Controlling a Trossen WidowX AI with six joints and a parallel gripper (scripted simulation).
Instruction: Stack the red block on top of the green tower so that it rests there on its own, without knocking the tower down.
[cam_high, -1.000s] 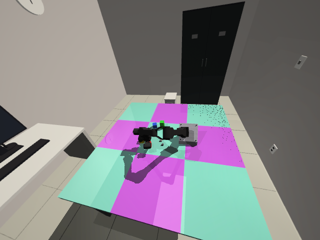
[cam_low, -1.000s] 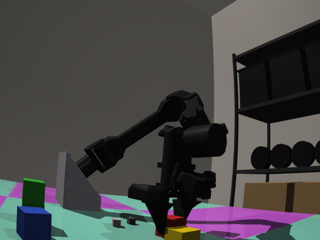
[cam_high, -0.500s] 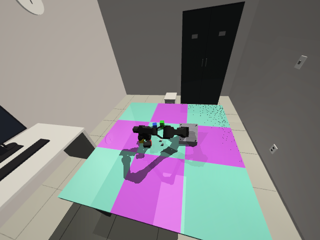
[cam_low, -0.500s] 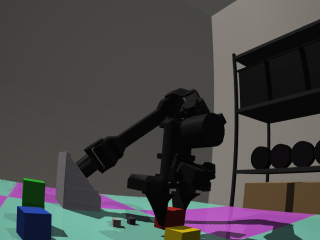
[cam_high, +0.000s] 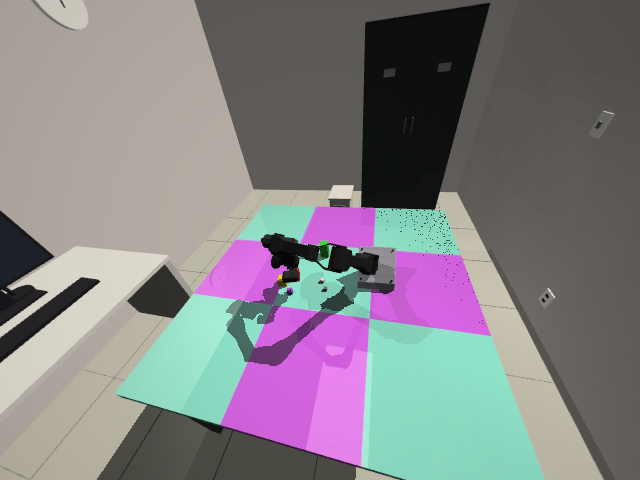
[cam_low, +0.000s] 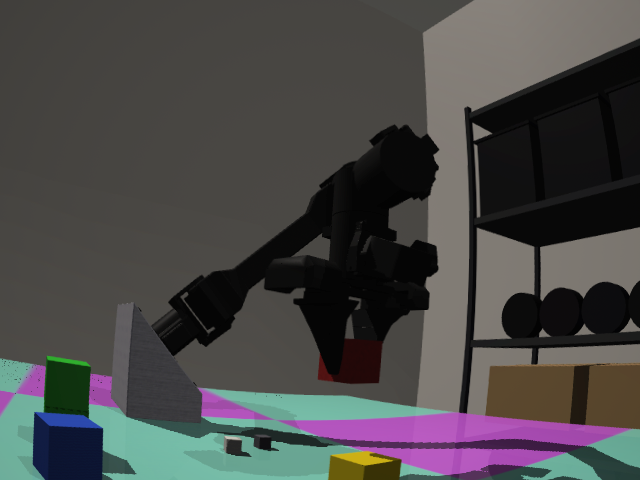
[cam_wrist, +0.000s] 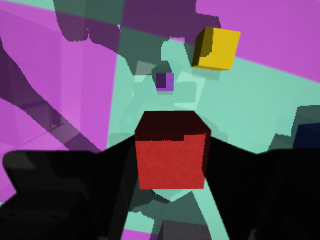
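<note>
The purple block lies 9 cm below my gripper tip, 4 cm ahead of it and 1 cm to the left of it. The rest, counted from my gripper tip: blue block (26 cm to the right, 8 cm below, 2 cm behind); then yellow block (9 cm below, 9 cm ahead, 5 cm to the right); then red block (1 cm above).
</note>
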